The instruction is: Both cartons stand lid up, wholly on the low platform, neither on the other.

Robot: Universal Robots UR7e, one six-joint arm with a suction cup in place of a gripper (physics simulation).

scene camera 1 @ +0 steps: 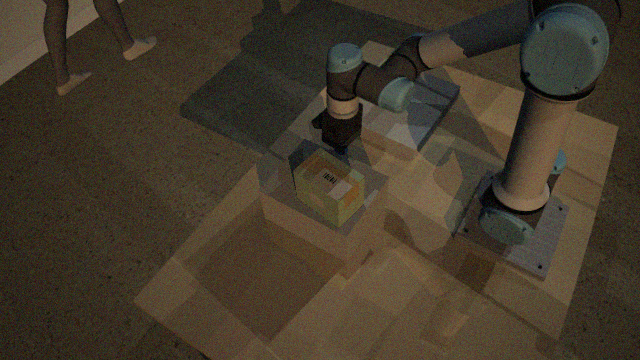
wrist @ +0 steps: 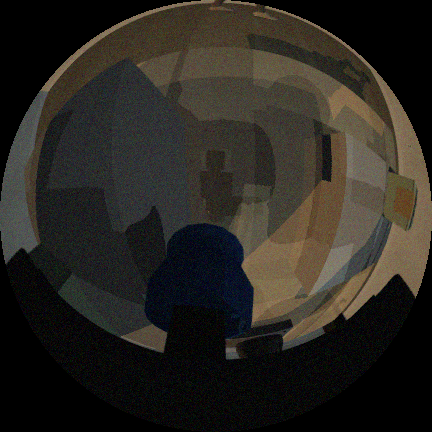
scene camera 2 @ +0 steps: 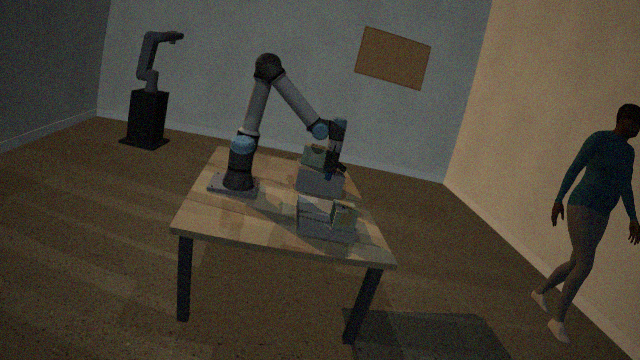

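Where they show: hand, tool point: (wrist: 203, 258) (scene camera 2: 327, 178); arm's base, link origin: (wrist: 258, 341) (scene camera 2: 237, 185).
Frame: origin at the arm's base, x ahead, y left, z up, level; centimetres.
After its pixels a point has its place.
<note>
One carton (scene camera 1: 320, 197) {x 32.9, y 36.5, z 17.0 cm} (scene camera 2: 313, 155) {x 33.1, y 27.7, z 15.6 cm}, green-yellow with orange patches, stands on the taller grey block (scene camera 1: 280, 196) {x 44.3, y 38.2, z 9.8 cm} (scene camera 2: 320, 183) {x 39.8, y 19.0, z 4.0 cm} (wrist: 142, 120) {x 49.0, y 20.0, z 7.4 cm}. Its upper face shows a barcode and a pale label in scene camera 1. Part of it shows dark green at the lower left of the wrist view. The other carton (scene camera 2: 344, 215) {x 48.7, y -29.6, z 9.3 cm} (wrist: 399, 201) {x 48.7, y -16.2, z 6.6 cm} stands on the low platform (scene camera 1: 395, 126) {x 38.8, y -4.1, z 2.5 cm} (scene camera 2: 315, 226) {x 38.6, y -30.9, z 2.5 cm} (wrist: 362, 165) {x 50.6, y -2.5, z 2.5 cm}, near its outer end; the arm hides it in scene camera 1. Which face is its lid is unclear. My gripper (scene camera 1: 341, 150) {x 42.7, y 16.7, z 8.3 cm} (scene camera 2: 328, 176) (wrist: 205, 275), a blue suction cup, is open, beside the first carton and holding nothing.
The blocks stand on a wooden table (scene camera 1: 170, 295) {x 52.9, y 70.7, z -2.3 cm} (scene camera 2: 235, 227) {x 8.2, y -38.4, z -2.3 cm}. The arm's base plate (scene camera 1: 542, 250) {x -12.0, y 6.9, z -0.6 cm} (scene camera 2: 215, 185) {x -9.7, y -6.0, z -0.5 cm} lies on the inner side of the table. A person (scene camera 2: 597, 180) walks by the right wall. Another robot on a black pedestal (scene camera 2: 147, 117) stands at the back.
</note>
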